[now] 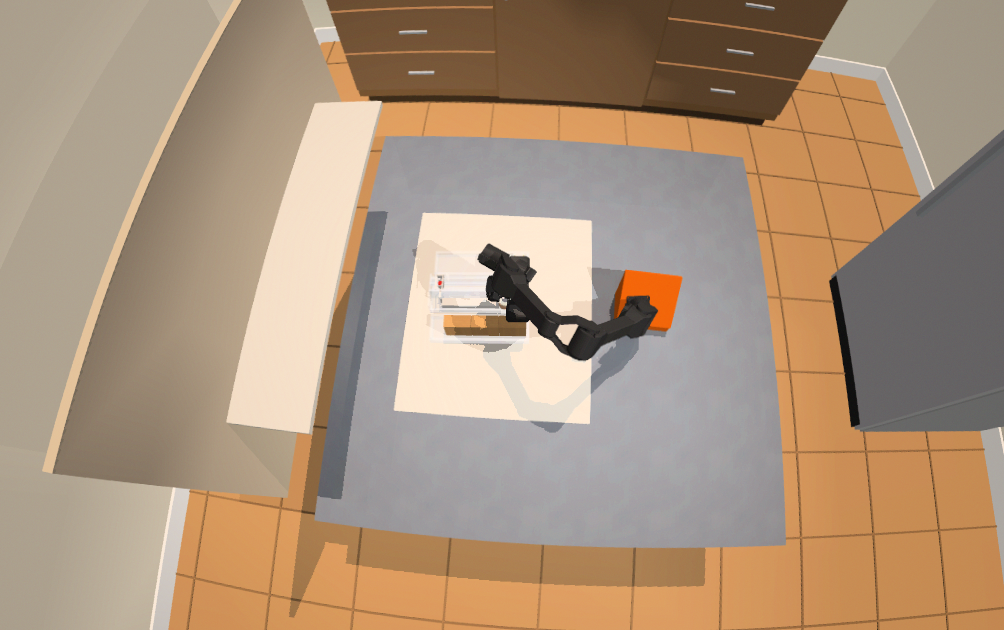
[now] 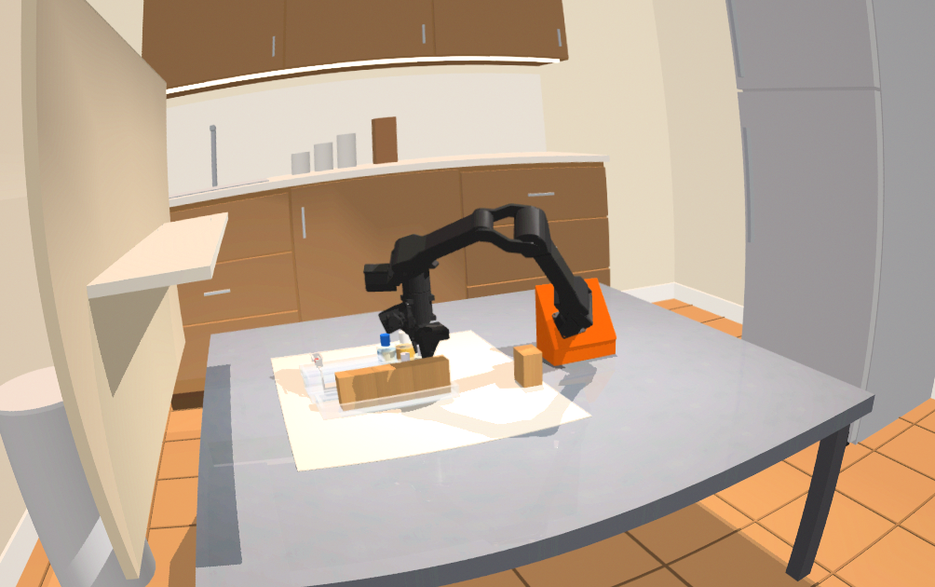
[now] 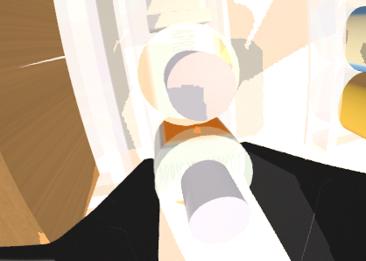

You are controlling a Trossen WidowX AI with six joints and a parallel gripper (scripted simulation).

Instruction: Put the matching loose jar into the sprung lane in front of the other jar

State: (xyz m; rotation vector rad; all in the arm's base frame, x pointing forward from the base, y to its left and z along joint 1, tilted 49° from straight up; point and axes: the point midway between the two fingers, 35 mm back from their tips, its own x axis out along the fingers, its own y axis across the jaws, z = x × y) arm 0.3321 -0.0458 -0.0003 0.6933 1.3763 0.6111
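Now: gripper tip 140 mm short of the sprung lane, 30 mm to the left of it and 20 mm above it. Round my gripper tip: brown box 180 mm behind, 120 mm to the left, 10 mm below; wall shelf 500 mm ahead, 330 mm above, 10 mm to the right; red mark 220 mm ahead, 40 mm to the right, 30 mm above.
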